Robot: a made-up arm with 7 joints.
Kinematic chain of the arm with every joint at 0, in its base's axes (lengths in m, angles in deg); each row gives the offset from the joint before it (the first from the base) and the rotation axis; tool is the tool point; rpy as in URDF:
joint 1: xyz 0.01 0.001 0.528 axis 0 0.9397 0.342
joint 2: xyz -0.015 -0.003 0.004 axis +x
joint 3: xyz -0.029 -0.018 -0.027 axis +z
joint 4: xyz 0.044 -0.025 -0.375 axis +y
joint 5: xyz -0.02 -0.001 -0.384 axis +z
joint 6: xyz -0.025 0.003 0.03 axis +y
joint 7: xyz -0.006 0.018 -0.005 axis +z
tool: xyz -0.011 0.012 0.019 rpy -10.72 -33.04 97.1
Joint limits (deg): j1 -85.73..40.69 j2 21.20..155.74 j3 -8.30..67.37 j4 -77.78..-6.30 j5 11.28..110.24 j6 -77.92..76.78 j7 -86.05..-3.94
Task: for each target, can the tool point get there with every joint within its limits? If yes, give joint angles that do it. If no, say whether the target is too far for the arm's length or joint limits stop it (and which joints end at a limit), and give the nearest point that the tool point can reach.
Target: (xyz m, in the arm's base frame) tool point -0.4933 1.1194 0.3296
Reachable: no: too far | nearest point -0.3029 0.6988 0.4049 | short by 0.468 m
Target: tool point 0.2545 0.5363 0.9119
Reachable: yes | joints 7.59 119.31 38.86 -49.75 101.66 -19.31 -15.67
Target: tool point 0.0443 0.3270 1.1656
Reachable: yes | joints -20.29 144.78 21.22 -46.09 52.66 57.52 -75.89
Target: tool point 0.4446 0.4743 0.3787
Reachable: yes | joints -22.73 64.86 -1.47 -65.81 35.03 -8.31 -64.11
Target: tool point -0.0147 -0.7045 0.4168
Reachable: no: joint limits stop it (at a limit: joint 1, joint 2, joint 3, joint 4, joint 5, joint 7) | nearest point 0.5412 -0.2280 0.7405 | short by 0.801 m
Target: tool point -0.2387 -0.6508 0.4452
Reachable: no: joint limits stop it (at a limit: joint 2, joint 3, joint 4, joint 5, joint 7) | nearest point -0.5223 0.0022 0.8589 | short by 0.823 m
